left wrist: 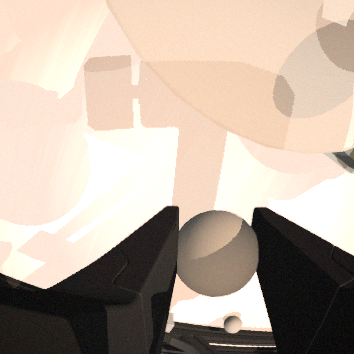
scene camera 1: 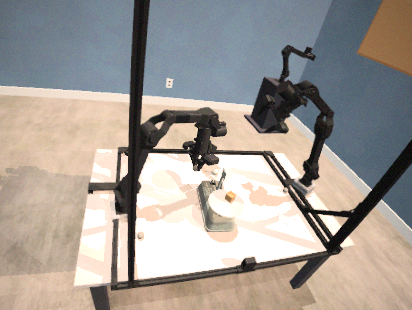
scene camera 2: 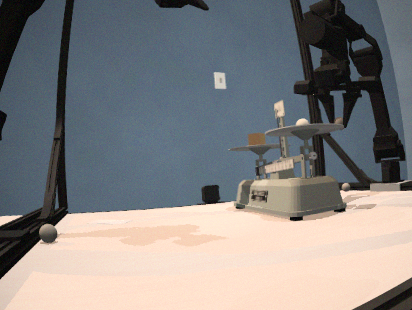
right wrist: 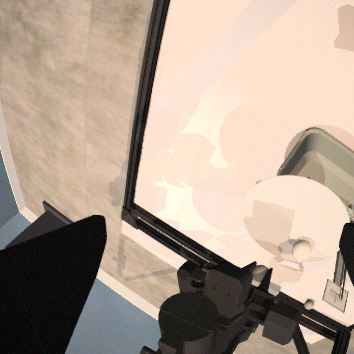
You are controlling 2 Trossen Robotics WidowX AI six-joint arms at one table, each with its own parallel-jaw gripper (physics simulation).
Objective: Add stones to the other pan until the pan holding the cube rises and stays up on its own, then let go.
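Places are measured from the left arm's base along level axes (x ahead, y left, z up), in metres.
Pixels of known places: left gripper, fingertip midpoint: (left wrist: 215,218) (scene camera 1: 196,169) (right wrist: 263,265); right gripper, fingertip midpoint: (scene camera 1: 260,123) (right wrist: 230,233); left arm's base, link origin: (scene camera 1: 123,208) (scene camera 2: 391,182); right arm's base, link origin: (scene camera 1: 305,182).
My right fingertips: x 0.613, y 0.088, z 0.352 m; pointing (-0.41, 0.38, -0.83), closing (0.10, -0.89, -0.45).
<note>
Ahead of a thing's pixels: the offset from my right fingertips to its top centre. "spot": to the spot under its first point.
An orange cube @(0.206 m back, 0.223 m right, 0.199 m down) (scene camera 1: 230,196) (scene camera 2: 256,139) sits on one pan of the grey balance @(spot: 0.182 m back, 0.016 m right, 0.336 m down) (scene camera 2: 320,195) (right wrist: 310,150). In scene camera 2 its pan @(spot: 0.187 m back, 0.266 m right, 0.231 m down) (scene camera 2: 240,149) appears lower than the other pan @(0.190 m back, 0.051 m right, 0.217 m down) (scene camera 2: 280,132) (right wrist: 272,195) (left wrist: 200,40), which bears a pale stone @(0.215 m back, 0.077 m right, 0.189 m down) (scene camera 2: 302,122) (right wrist: 302,249) (scene camera 1: 215,171). My left gripper (scene camera 2: 338,123) (left wrist: 215,218) is shut on a round grey-brown stone @(0.299 m back, 0.045 m right, 0.186 m down) (left wrist: 217,253) (right wrist: 260,271). It holds the stone in the air near the outer rim of the stone-bearing pan. My right gripper (right wrist: 230,233) is open and empty, raised high away from the balance.
One loose stone @(0.564 m back, 0.230 m right, 0.345 m down) (scene camera 1: 141,235) (scene camera 2: 346,187) (left wrist: 232,324) (right wrist: 309,304) lies near my left arm's base. Another stone @(0.248 m ahead, 0.116 m right, 0.345 m down) (scene camera 1: 285,190) (scene camera 2: 48,233) lies near my right arm's base. A black rail frame (scene camera 1: 180,276) borders the table, and a black post (scene camera 1: 136,100) rises on the left.
</note>
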